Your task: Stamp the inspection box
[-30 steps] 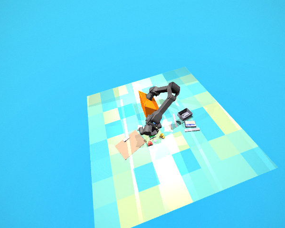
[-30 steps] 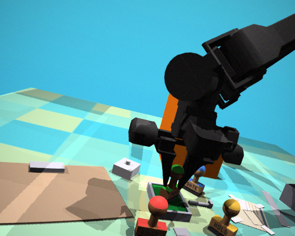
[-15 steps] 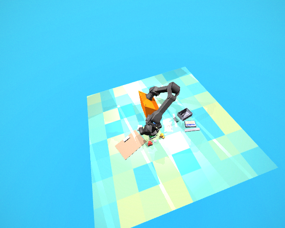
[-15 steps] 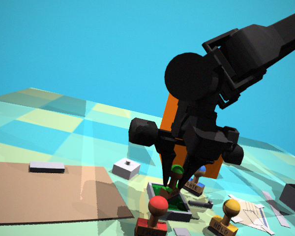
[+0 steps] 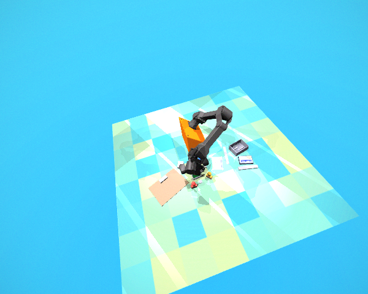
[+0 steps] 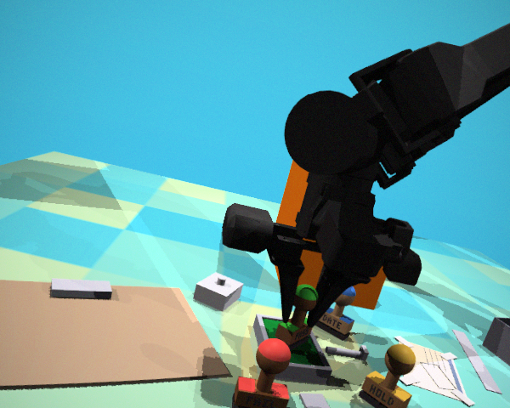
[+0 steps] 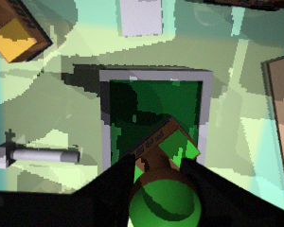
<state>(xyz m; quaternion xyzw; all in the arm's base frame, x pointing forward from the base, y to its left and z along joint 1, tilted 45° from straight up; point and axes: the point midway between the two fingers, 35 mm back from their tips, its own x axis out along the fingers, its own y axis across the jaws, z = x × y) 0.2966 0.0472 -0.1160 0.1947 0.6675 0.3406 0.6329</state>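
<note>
The green ink pad lies 30 mm below my gripper tip. Round my gripper tip: bolt (30 mm behind, 70 mm to the left, 30 mm below); blue date stamp (80 mm behind, 50 mm to the left, 20 mm below); green-knobbed stamp (right at my gripper tip).
</note>
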